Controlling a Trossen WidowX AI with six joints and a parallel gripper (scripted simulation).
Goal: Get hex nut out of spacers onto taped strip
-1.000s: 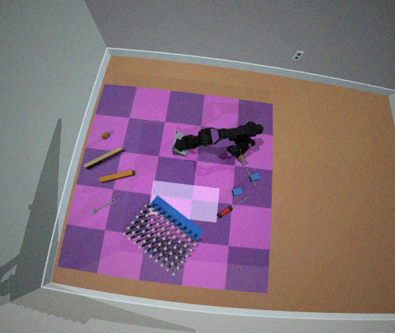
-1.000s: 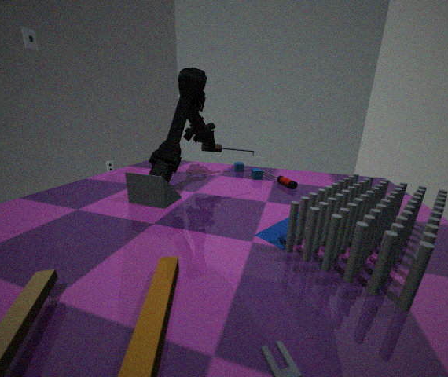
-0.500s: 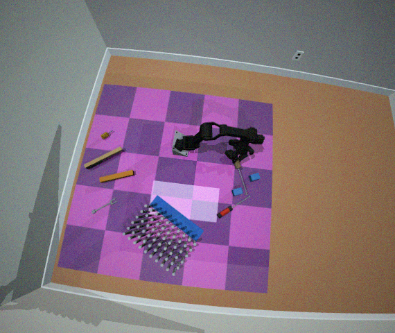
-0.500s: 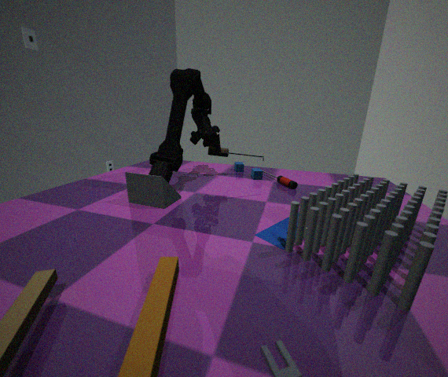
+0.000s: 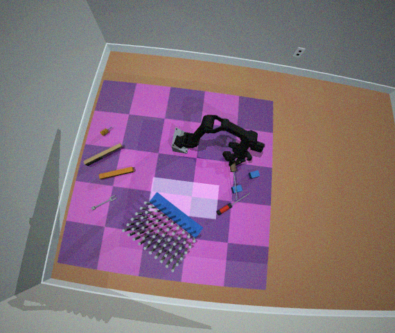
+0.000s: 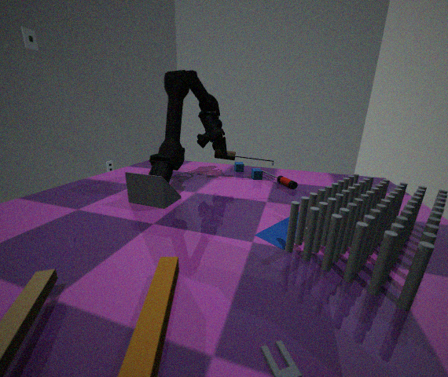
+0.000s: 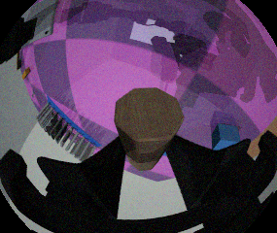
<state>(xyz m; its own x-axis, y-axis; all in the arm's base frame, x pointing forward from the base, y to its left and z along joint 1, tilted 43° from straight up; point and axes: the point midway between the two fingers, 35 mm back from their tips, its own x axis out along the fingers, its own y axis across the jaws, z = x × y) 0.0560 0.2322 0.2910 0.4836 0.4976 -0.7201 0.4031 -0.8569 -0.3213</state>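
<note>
The blue taped strip lies 38 cm ahead of my gripper tip, 26 cm to the right of it and 10 cm below it. Also, from my gripper tip: hook tool: 9 cm ahead, 4 cm to the left, 1 cm below; small wrench: 72 cm to the right, 43 cm ahead, 10 cm below; orange bar: 70 cm to the right, 23 cm ahead, 8 cm below.
</note>
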